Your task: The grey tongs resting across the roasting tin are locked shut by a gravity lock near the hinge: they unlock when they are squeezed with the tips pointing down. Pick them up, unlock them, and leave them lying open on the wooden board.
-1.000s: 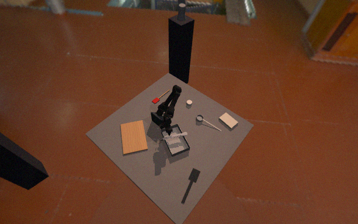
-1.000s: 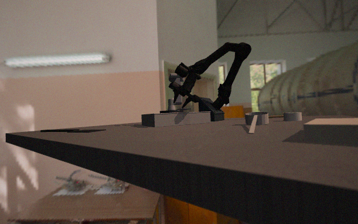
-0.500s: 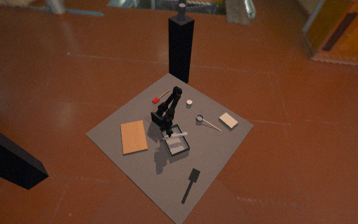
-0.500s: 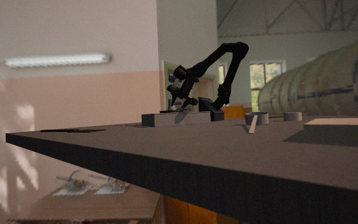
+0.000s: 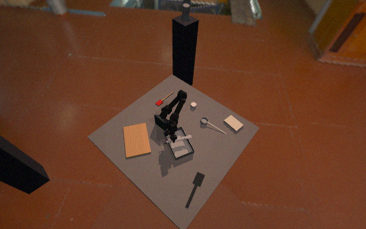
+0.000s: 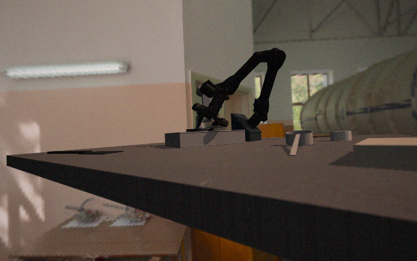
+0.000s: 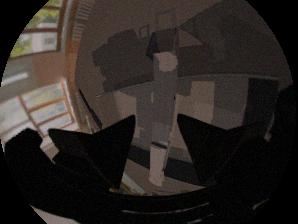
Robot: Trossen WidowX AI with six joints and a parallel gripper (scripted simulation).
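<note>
Right now my gripper tip is 4 cm short of the roasting tin, 4 cm to the right of it and 3 cm above it. Round my gripper tip: beige block 26 cm ahead, 66 cm to the left, 5 cm below; then wooden board 29 cm behind, 24 cm to the right, 5 cm below; then black spatula 45 cm ahead, 14 cm to the right, 6 cm below.
</note>
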